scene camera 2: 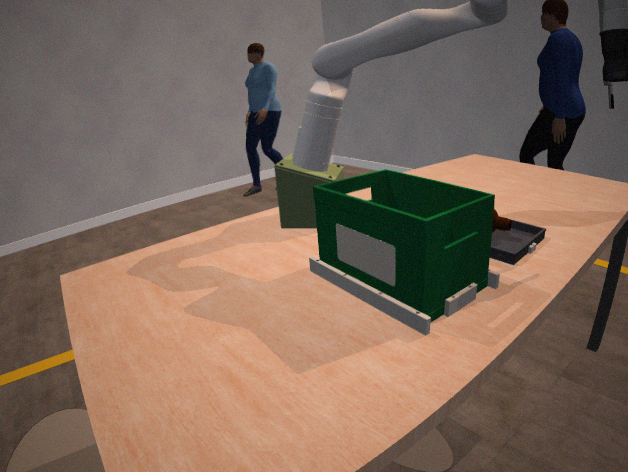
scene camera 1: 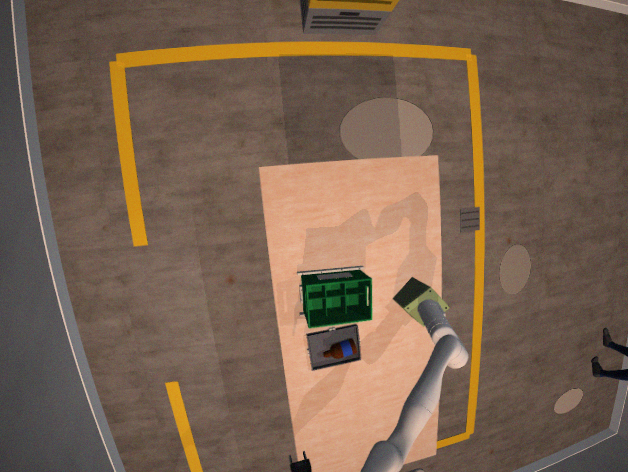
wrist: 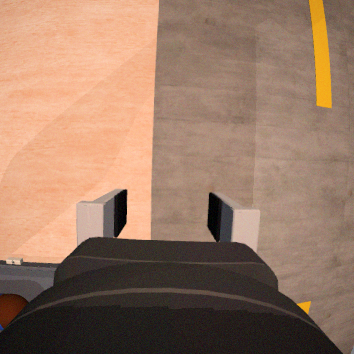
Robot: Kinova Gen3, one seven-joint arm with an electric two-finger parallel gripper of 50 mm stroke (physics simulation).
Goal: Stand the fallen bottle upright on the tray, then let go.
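Frame: origin at the arm's base, x ahead, y left, z up, level; metres.
Where they show: gripper, between the fingertips: (scene camera 2: 622, 108) (scene camera 1: 296, 454) (wrist: 167, 207); arm's base, origin of its link: (scene camera 2: 310, 165) (scene camera 1: 427, 307).
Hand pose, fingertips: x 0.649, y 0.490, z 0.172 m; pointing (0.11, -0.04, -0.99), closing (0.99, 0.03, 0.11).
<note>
Things, the pixels of their top centre, and the offset from my fingertips. Level surfaces: height alone.
- brown bottle with a blue label, centre of its top: (wrist: 3, 321) (scene camera 1: 341, 354) dy -0.283, dx -0.252, dz -0.240 m
- bottle's brown neck, centre of its top: (scene camera 2: 500, 217) dy -0.273, dx -0.202, dz -0.262 m
- green crate, centre of its top: (scene camera 2: 401, 189) (scene camera 1: 340, 303) dy -0.578, dx -0.234, dz -0.144 m
- table, height of its surface: dz -0.319 m
The brown bottle with a blue label (scene camera 1: 341, 349) lies on its side in the dark grey tray (scene camera 1: 316, 341) (scene camera 2: 522, 239) (wrist: 22, 276), its neck toward the tray's left side in scene camera 1. In scene camera 2, the bottle's brown neck (scene camera 2: 502, 222) shows past the crate, which hides the rest. In the wrist view, part of the bottle (wrist: 12, 305) shows at the lower left, mostly hidden by the gripper body. My gripper (scene camera 1: 298, 455) (scene camera 2: 611, 96) (wrist: 167, 207) is open and empty, raised above the table's edge and well apart from the bottle and tray.
A green crate (scene camera 1: 340, 322) (scene camera 2: 411, 253) with compartments stands beside the tray, between low grey strips (scene camera 1: 329, 269) (scene camera 2: 365, 294) on the table (scene camera 1: 350, 192) (scene camera 2: 177, 406) (wrist: 75, 45). The arm's olive pedestal (scene camera 1: 412, 295) (scene camera 2: 299, 200) stands near the crate. Two people (scene camera 2: 261, 86) (scene camera 2: 560, 76) stand beyond the table.
</note>
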